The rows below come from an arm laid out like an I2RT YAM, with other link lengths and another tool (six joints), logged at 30 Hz.
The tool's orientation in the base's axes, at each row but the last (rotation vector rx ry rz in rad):
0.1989 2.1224 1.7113
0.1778 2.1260 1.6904
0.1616 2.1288 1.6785
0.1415 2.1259 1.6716
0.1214 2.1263 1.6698
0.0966 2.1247 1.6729
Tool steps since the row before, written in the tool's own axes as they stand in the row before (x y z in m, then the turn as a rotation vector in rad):
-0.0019 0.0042 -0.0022 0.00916 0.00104 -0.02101
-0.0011 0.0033 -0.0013 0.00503 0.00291 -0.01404
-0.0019 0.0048 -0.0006 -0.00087 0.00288 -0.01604
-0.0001 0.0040 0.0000 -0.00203 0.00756 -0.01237
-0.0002 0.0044 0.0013 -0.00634 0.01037 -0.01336
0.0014 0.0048 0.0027 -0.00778 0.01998 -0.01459
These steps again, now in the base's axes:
0.0003 -0.0017 0.0048 -0.01677 -0.01546 0.00247
0.0000 -0.0007 0.0036 -0.01056 -0.01015 0.00403
0.0007 0.0001 0.0052 -0.00601 -0.01400 0.00586
-0.0006 0.0010 0.0038 -0.00438 -0.00982 0.00993
-0.0002 0.0023 0.0040 -0.00141 -0.01137 0.01396
-0.0013 0.0042 0.0036 -0.00256 -0.01036 0.02364

